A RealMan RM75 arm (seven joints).
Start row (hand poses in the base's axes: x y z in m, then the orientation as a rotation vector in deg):
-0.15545 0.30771 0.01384 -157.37 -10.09 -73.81
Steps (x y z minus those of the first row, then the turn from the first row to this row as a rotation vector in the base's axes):
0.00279 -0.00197 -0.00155 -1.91 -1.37 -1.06
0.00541 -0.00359 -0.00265 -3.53 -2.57 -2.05
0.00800 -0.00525 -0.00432 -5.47 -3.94 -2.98
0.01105 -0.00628 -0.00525 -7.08 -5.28 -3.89
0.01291 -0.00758 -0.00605 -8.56 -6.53 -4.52
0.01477 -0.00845 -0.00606 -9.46 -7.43 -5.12
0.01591 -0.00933 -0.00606 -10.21 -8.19 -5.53
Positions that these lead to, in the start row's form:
-0.15266 0.30574 0.01229 -158.59 -10.09 -76.50
-0.15004 0.30412 0.01119 -159.61 -9.96 -78.89
-0.14745 0.30246 0.00952 159.75 10.10 81.13
-0.14440 0.30143 0.00859 157.17 9.86 81.96
-0.14254 0.30013 0.00779 154.85 9.95 82.74
-0.14068 0.29926 0.00778 153.26 9.70 83.35
-0.13954 0.29838 0.00778 151.96 9.62 83.87

